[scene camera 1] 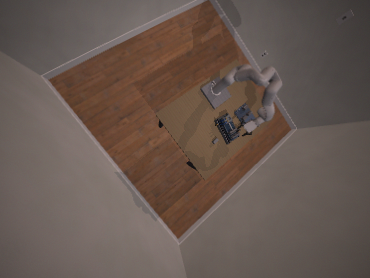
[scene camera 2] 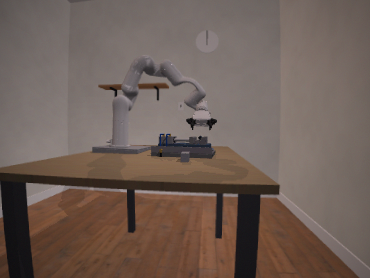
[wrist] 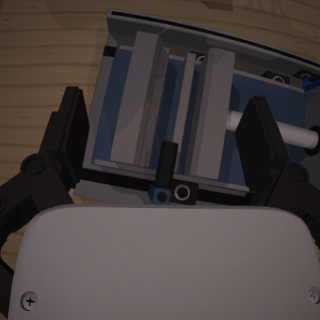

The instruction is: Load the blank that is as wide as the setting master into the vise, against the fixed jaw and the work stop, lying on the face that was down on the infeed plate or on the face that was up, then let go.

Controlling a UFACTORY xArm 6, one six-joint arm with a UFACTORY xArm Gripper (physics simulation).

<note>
The pictures show: my gripper and a moving jaw.
</note>
